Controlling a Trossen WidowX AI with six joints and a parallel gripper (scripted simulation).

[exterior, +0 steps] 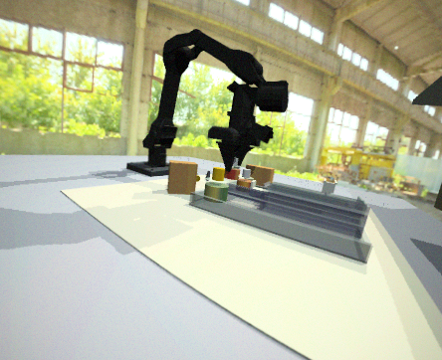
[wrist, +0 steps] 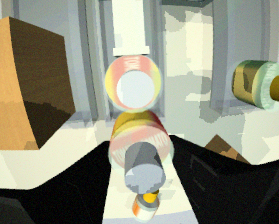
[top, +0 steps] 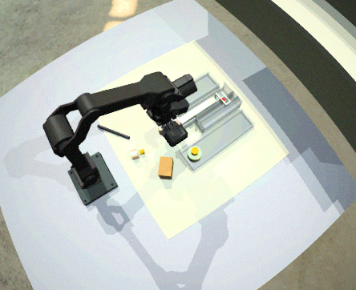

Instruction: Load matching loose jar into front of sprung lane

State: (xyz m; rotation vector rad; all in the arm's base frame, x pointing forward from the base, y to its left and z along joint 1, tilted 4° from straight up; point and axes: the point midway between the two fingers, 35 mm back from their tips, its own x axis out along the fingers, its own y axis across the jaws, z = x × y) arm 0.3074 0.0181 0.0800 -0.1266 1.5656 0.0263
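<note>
Right now my gripper tip is 120 mm to the left of the brown box, 60 mm past it and 20 mm above it. Round my gripper tip: thin black rod 160 mm behind, 110 mm to the left, 50 mm below; grey pusher rack 180 mm ahead, 40 mm below, 10 mm to the right.
</note>
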